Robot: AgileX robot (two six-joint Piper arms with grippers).
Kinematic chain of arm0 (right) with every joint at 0, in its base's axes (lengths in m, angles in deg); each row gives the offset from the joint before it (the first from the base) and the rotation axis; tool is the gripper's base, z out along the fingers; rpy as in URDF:
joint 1: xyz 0 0 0.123 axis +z
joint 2: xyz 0 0 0 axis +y
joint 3: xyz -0.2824 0 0.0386 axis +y
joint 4: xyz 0.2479 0 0.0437 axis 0.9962 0 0.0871
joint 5: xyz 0 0 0 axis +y
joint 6: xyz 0.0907 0 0.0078 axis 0.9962 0 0.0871
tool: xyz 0 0 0 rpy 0 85 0
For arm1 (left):
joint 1: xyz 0 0 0.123 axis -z
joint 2: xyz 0 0 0 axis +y
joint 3: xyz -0.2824 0 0.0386 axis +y
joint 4: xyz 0.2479 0 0.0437 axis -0.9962 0 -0.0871
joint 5: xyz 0 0 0 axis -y
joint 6: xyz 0.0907 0 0.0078 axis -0.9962 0 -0.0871
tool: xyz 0 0 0 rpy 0 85 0
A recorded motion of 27 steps. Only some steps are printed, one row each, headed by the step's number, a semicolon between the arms.
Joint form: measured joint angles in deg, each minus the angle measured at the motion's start. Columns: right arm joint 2, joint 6, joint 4, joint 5, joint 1, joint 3; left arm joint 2, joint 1, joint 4, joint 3, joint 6, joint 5.
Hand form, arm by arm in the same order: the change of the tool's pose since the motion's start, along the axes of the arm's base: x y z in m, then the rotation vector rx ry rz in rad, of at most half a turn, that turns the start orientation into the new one. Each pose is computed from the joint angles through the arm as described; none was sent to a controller.
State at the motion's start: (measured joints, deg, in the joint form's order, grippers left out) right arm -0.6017 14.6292 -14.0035 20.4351 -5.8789 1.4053; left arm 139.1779 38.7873 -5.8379 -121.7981 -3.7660 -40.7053
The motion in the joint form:
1: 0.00 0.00 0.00 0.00 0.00 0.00; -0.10 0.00 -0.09 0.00 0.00 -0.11
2: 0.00 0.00 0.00 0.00 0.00 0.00; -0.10 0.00 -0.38 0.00 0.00 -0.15
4: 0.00 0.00 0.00 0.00 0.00 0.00; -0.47 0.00 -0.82 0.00 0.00 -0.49
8: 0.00 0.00 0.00 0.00 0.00 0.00; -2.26 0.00 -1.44 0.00 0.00 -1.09
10: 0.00 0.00 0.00 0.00 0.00 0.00; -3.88 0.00 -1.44 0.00 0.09 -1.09
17: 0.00 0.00 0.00 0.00 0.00 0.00; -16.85 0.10 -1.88 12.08 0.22 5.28
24: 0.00 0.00 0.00 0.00 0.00 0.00; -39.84 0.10 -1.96 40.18 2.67 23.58
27: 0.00 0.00 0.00 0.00 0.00 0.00; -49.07 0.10 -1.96 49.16 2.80 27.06
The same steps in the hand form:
1: 0.0000 0.0000 0.0000 0.0000 0.0000 0.0000; -0.0001 0.0002 0.0009 0.0013 -0.0009 -0.0001
2: 0.0000 0.0000 0.0000 0.0000 0.0000 0.0000; 0.0000 0.0005 0.0008 0.0056 -0.0034 -0.0011
4: 0.0000 0.0000 0.0000 0.0000 0.0000 0.0000; -0.0002 0.0014 0.0041 0.0112 -0.0087 -0.0021
8: 0.0000 0.0000 0.0000 0.0000 0.0000 0.0000; -0.0019 0.0036 0.0205 0.0067 -0.0317 -0.0028
10: 0.0000 0.0000 0.0000 0.0000 0.0000 0.0000; -0.0036 0.0050 0.0357 -0.0118 -0.0533 -0.0012
17: 0.0000 0.0000 0.0000 0.0000 0.0000 0.0000; -0.0323 0.0262 0.0943 -0.0881 -0.1538 -0.0153
24: 0.0000 0.0000 0.0000 0.0000 0.0000 0.0000; -0.1040 0.0796 0.1429 -0.2642 -0.3076 -0.0258
27: 0.0000 0.0000 0.0000 0.0000 0.0000 0.0000; -0.1370 0.1053 0.1591 -0.3082 -0.3552 -0.0324

